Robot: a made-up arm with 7 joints.
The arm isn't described. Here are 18 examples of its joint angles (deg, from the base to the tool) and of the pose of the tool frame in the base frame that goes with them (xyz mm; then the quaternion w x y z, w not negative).
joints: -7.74 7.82 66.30 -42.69 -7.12 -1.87 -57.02
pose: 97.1 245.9 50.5 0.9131 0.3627 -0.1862 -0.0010
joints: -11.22 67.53 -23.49 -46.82 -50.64 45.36 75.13
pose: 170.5 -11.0 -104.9 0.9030 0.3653 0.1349 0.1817
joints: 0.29 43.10 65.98 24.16 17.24 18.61 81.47
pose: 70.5 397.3 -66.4 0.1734 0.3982 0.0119 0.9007
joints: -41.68 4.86 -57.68 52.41 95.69 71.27 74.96
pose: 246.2 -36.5 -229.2 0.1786 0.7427 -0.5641 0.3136
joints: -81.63 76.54 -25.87 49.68 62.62 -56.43 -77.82
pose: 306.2 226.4 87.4 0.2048 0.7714 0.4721 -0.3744
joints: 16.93 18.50 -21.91 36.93 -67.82 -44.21 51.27
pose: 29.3 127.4 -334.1 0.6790 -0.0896 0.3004 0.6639
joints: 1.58 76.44 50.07 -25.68 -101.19 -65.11 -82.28
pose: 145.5 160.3 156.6 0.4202 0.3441 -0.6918 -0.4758
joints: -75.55 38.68 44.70 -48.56 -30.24 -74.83 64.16
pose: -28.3 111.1 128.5 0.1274 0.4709 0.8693 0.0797
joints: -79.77 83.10 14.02 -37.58 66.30 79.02 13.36
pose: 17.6 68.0 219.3 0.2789 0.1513 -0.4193 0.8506
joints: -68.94 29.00 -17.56 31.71 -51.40 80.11 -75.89
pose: 338.2 28.5 -60.3 0.5229 -0.3229 0.4237 -0.6654
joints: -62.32 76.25 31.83 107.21 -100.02 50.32 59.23
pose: 189.1 354.3 -102.1 0.4098 -0.6958 0.3758 0.4545
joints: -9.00 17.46 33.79 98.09 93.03 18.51 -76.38
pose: -74.7 173.5 -360.0 0.1377 -0.1368 0.8786 -0.4364
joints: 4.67 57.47 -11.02 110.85 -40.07 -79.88 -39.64
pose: -77.7 366.1 -119.8 0.8054 0.4373 0.4000 -0.0108
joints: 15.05 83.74 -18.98 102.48 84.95 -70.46 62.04
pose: -115.7 384.0 -22.8 0.4668 0.6476 0.4965 -0.3409
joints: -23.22 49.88 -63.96 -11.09 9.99 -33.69 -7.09
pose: 130.8 -54.6 -195.2 0.6702 0.2502 -0.1738 -0.6767
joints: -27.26 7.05 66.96 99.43 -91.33 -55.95 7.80
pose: 18.8 83.9 -362.8 0.1757 -0.3464 0.1035 0.9156
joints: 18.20 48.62 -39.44 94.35 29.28 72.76 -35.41
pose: -149.3 355.0 -112.9 0.3250 -0.3115 -0.8676 -0.2112
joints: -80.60 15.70 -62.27 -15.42 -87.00 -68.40 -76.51
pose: 145.1 -146.6 69.8 0.1039 -0.2565 -0.6266 -0.7286
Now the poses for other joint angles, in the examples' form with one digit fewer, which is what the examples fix.
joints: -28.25 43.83 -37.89 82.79 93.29 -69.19 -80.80
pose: 81 253 -286 0.289 -0.154 -0.503 0.800
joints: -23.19 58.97 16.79 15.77 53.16 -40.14 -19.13
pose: 276 212 -24 0.539 0.818 -0.022 -0.200
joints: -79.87 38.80 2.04 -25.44 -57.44 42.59 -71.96
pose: 176 -6 199 0.477 0.219 -0.229 -0.820
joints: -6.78 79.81 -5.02 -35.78 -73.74 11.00 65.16
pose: 225 37 -57 0.964 0.104 0.081 0.233
